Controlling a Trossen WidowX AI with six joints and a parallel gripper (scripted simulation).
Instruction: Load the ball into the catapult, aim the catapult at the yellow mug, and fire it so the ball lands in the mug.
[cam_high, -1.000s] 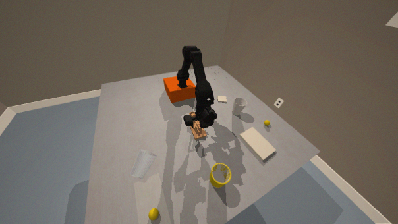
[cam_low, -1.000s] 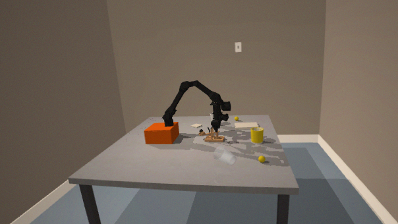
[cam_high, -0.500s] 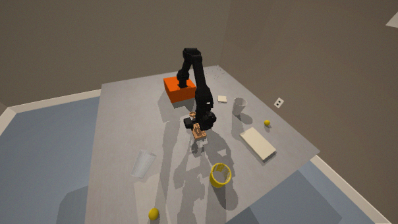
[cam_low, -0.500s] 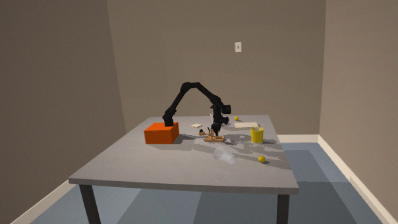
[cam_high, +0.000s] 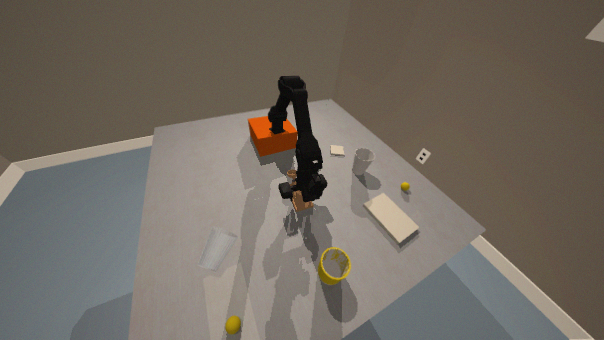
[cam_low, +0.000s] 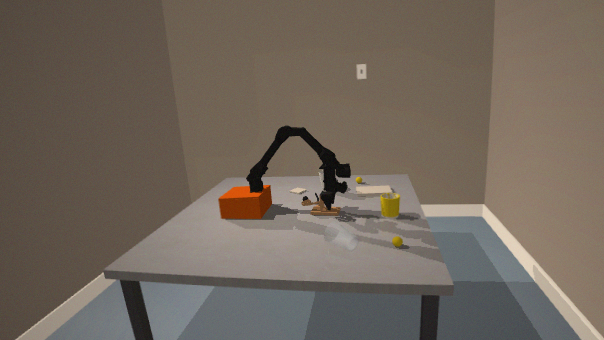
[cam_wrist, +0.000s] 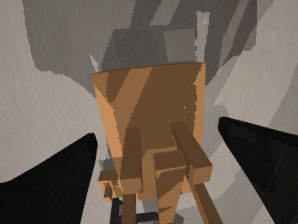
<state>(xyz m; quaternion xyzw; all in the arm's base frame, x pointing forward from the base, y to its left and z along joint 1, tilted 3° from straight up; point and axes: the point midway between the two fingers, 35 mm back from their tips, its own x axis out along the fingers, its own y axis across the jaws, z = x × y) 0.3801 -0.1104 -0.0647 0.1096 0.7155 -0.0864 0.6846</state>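
My gripper tip is now 130 mm past the small black ball, 200 mm to the right of it and 20 mm above it. Also, from my gripper tip: wooden catapult (60 mm behind, 40 mm to the left, 20 mm above); yellow mug (280 mm ahead, 90 mm to the right); beige board (280 mm ahead, 270 mm to the left, 20 mm below).
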